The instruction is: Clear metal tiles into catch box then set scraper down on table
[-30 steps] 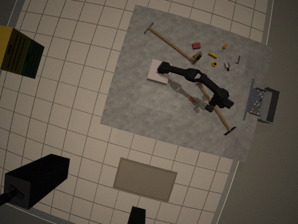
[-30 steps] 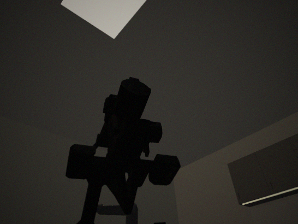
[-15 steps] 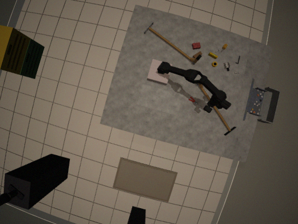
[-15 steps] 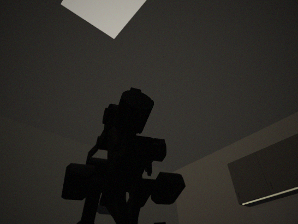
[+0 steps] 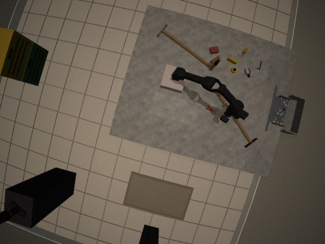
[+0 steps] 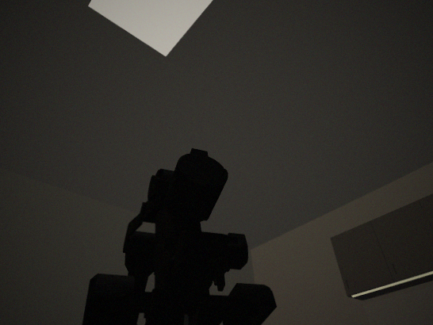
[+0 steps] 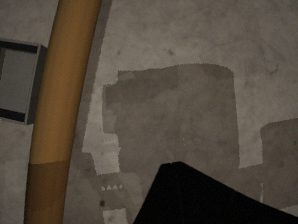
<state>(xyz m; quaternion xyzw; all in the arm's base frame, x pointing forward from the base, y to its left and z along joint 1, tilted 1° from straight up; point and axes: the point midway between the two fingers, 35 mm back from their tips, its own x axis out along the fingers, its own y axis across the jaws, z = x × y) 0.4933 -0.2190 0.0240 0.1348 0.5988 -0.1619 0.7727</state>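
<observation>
My gripper tip is now 80 mm short of the small box, 50 mm to the right of it and 40 mm above it. The rest, counted from my gripper tip: yellow ring (420 mm to the left, 40 mm below, 20 mm ahead); then brown block (470 mm to the left, 180 mm behind, 30 mm below); then long scraper (90 mm ahead, 20 mm above).
</observation>
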